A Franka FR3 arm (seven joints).
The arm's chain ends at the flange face. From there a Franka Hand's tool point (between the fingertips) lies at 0.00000 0.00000 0.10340 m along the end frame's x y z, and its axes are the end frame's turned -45 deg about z.
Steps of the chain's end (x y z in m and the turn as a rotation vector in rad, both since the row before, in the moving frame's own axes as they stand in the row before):
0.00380 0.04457 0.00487 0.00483 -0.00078 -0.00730
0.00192 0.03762 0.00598 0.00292 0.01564 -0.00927
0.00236 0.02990 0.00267 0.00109 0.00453 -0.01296
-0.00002 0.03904 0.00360 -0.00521 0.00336 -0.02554
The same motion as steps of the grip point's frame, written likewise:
-0.02853 0.03379 0.00487 0.00397 0.00286 -0.00730
-0.02388 0.02888 0.00597 -0.00899 0.01312 -0.00927
-0.01906 0.02306 0.00267 -0.00243 0.00397 -0.01296
-0.02775 0.02822 0.00360 -0.00606 -0.00131 -0.02554

